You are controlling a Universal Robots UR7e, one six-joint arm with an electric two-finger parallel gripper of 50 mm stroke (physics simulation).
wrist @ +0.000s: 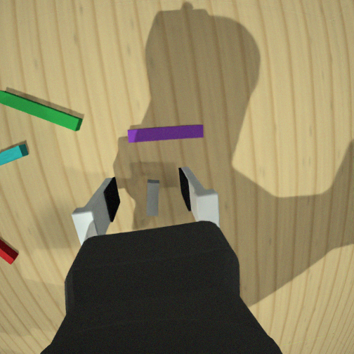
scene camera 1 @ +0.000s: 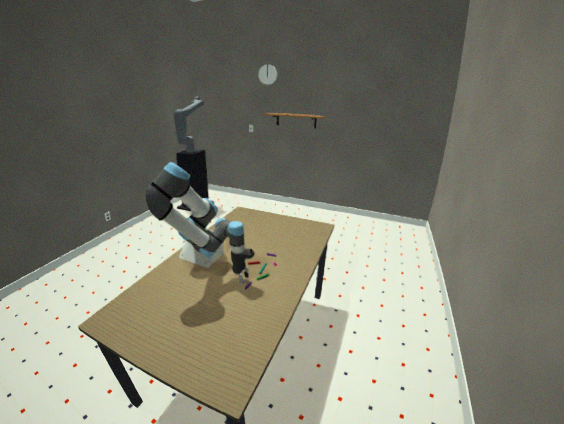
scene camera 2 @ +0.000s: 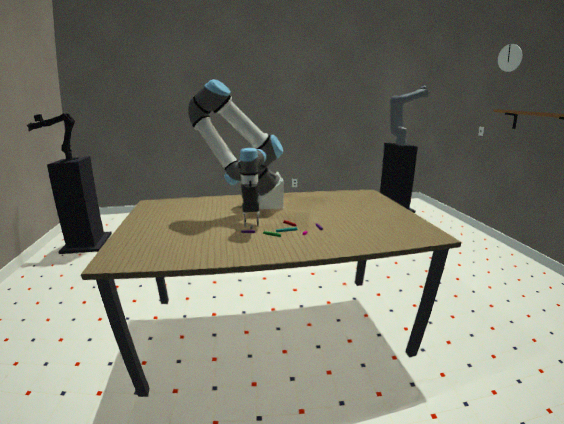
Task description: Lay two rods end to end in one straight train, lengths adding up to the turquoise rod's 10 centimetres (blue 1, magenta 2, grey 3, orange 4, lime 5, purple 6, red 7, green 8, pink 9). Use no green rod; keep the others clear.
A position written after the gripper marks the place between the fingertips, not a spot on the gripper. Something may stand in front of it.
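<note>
Purple rod point(wrist: 186, 131) in view. So is the gripper point(wrist: 148, 185).
</note>
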